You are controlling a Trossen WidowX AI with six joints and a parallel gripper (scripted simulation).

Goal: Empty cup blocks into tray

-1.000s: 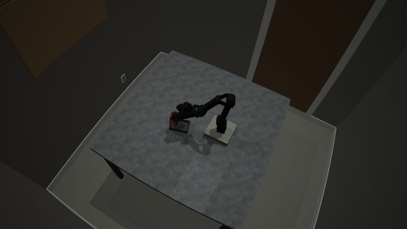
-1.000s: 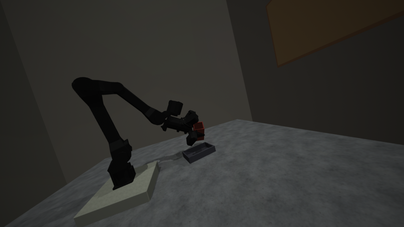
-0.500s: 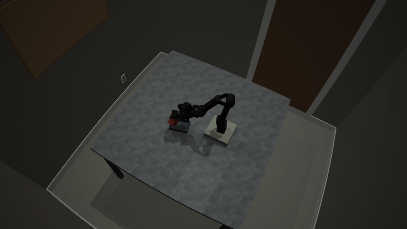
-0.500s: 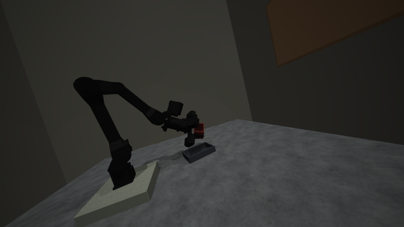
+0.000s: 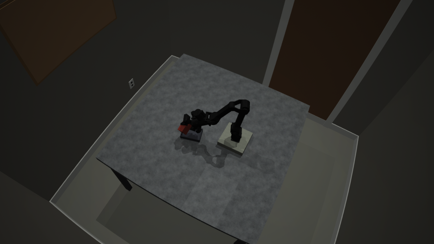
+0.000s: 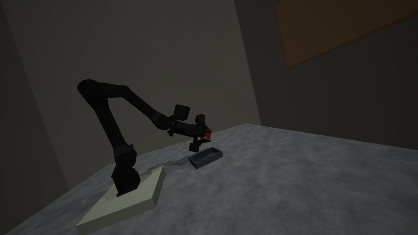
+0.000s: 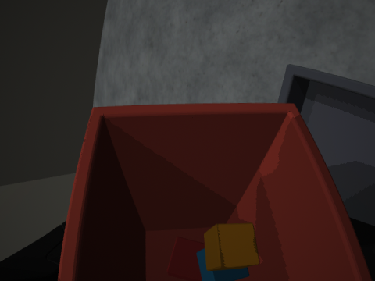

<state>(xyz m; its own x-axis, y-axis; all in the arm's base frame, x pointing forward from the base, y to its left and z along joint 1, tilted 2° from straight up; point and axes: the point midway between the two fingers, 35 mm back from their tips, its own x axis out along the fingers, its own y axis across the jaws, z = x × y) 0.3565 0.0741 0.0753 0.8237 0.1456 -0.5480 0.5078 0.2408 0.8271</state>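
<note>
The orange block is 3 cm behind my gripper tip and 1 cm to the left of it. The rest, counted from my gripper tip: red square cup (3 cm to the left, 2 cm behind).
</note>
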